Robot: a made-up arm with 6 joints.
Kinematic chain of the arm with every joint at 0, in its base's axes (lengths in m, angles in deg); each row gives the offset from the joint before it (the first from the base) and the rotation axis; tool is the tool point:
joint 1: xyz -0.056 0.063 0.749 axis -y
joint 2: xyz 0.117 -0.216 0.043 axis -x
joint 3: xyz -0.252 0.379 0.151 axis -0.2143 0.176 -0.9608
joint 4: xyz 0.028 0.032 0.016 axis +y
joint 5: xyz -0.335 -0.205 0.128 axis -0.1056 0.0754 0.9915
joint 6: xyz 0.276 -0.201 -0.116 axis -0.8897 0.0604 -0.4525
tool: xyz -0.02 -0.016 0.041
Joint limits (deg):
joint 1: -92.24..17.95
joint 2: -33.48..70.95
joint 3: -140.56..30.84
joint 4: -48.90..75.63
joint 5: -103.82..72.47
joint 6: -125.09..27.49
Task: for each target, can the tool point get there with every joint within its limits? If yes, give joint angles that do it. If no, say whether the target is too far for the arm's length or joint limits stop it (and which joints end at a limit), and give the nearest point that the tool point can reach.
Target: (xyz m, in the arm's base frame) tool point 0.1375 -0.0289 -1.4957
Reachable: no: too far | nearest point 0.0131 -0.0864 -0.0523 | short by 1.450 m
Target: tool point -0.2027 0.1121 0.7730
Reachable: yes | joints -27.55 47.03 17.58 41.11 49.49 -108.27
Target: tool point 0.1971 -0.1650 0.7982
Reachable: yes | joints -79.81 3.41 -26.99 20.34 -6.20 1.68
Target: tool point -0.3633 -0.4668 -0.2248
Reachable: no: joint limits stop it (at a limit: joint 2, joint 3, joint 4, joint 5) | nearest point -0.2873 -0.2592 0.0159 | short by 0.327 m
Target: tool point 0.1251 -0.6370 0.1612
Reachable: no: joint limits stop it (at a limit: joint 2, joint 4, joint 5) | nearest point 0.0950 -0.4352 0.2590 | short by 0.226 m
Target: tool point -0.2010 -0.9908 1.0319
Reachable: no: joint limits stop it (at a limit: joint 2, joint 5) | nearest point -0.2177 -0.6388 1.0645 | short by 0.354 m
